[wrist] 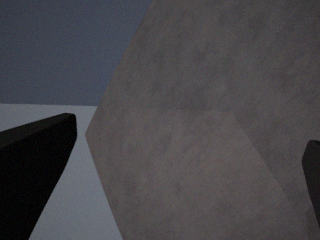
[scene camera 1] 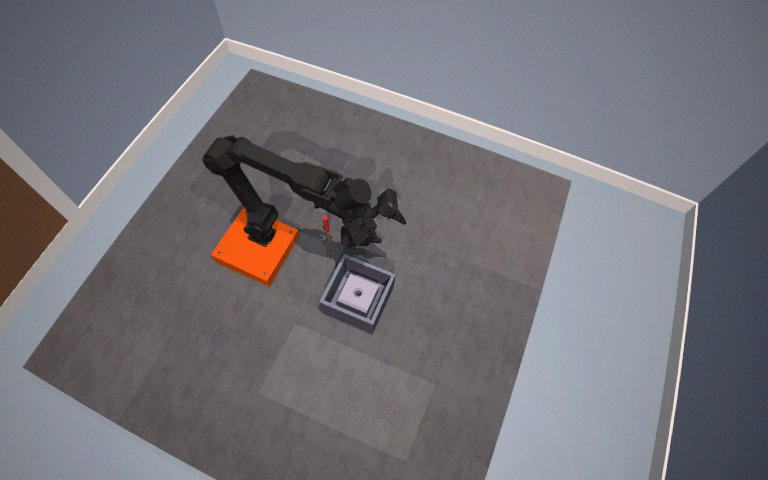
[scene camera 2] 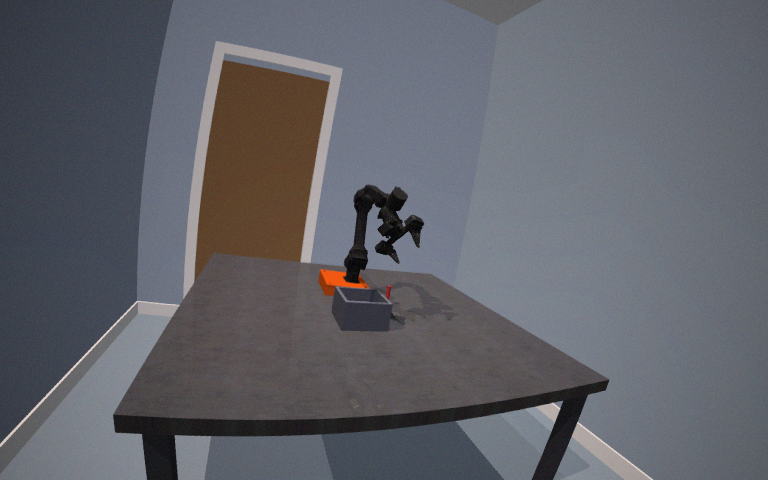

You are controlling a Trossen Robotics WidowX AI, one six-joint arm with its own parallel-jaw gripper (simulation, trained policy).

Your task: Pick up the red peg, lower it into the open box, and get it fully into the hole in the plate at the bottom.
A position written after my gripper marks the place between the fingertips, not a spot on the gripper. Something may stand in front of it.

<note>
In view: my gripper [scene camera 1: 393, 232], a grey box [scene camera 1: 348, 265] and a pale plate [scene camera 1: 358, 295].
The grey box shows as well in scene camera 2 [scene camera 2: 351, 314]. My gripper shows as well in the wrist view [wrist: 195, 139] and in scene camera 2 [scene camera 2: 408, 255]. The wrist view misses the grey box: it is out of frame. The wrist view misses the pale plate: it is out of frame.
</note>
